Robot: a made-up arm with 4 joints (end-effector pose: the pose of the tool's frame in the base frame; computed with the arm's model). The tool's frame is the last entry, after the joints. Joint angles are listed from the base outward.
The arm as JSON. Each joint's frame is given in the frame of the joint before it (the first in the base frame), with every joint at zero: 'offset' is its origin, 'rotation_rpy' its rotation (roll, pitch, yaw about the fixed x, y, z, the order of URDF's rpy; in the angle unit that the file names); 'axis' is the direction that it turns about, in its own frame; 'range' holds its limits. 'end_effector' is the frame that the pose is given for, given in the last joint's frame.
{
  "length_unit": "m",
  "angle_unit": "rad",
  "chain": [
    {
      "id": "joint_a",
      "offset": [
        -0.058,
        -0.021,
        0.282
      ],
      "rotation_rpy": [
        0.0,
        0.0,
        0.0
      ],
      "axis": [
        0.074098,
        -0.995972,
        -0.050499
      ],
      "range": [
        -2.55,
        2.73
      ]
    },
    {
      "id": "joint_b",
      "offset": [
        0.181,
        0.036,
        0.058
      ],
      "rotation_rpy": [
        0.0,
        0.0,
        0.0
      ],
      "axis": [
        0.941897,
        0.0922,
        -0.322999
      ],
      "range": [
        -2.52,
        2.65
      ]
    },
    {
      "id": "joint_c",
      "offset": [
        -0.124,
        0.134,
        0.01
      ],
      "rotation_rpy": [
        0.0,
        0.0,
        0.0
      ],
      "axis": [
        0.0,
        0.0,
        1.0
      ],
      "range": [
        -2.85,
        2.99
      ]
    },
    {
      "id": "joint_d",
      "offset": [
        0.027,
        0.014,
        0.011
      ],
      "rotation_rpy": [
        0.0,
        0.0,
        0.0
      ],
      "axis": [
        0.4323,
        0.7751,
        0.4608
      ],
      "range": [
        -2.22,
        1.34
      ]
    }
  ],
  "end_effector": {
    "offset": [
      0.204,
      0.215,
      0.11
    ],
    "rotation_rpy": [
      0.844,
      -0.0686,
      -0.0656
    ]
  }
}
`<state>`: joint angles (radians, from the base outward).
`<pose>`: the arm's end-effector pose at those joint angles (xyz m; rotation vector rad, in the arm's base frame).
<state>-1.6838 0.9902 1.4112 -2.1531</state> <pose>0.4260 0.1335 0.2738 0.4470 -0.6340 -0.8372</pose>
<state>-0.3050 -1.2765 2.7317 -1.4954</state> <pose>-0.2295 0.0830 0.5105 1.2236 1.3143 1.7305</pose>
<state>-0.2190 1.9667 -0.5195 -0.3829</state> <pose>0.3243 -0.2322 0.3003 1.8056 0.1933 -1.9393</pose>
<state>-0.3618 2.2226 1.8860 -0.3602</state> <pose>0.0027 -0.2218 0.7096 2.1032 -1.5188 0.3386</pose>
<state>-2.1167 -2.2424 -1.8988 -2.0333</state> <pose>-0.1510 0.2223 0.2155 -0.1322 -1.7641 1.0392</pose>
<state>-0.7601 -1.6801 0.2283 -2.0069</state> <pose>-0.2990 0.1533 0.0829 0.0504 -0.9804 1.8349</pose>
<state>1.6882 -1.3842 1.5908 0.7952</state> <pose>0.1383 0.0500 0.0174 -0.7026 0.4577 -0.2172</pose>
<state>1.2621 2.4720 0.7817 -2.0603</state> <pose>-0.2597 -0.4354 0.3675 -2.1837 1.0769 1.4354</pose>
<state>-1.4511 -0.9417 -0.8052 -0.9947</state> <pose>0.0211 0.2890 0.0134 -0.4668 -0.0444 0.4421</pose>
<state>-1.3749 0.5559 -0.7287 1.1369</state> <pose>0.2315 0.1538 -0.0861 1.3076 1.2660 -1.9291</pose>
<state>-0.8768 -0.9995 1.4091 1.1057</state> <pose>-0.3638 0.1469 0.3884 -0.4932 2.8552 0.7840</pose>
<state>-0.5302 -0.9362 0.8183 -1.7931</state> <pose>-0.2163 0.3656 0.2522 0.3810 -0.7407 1.2505</pose>
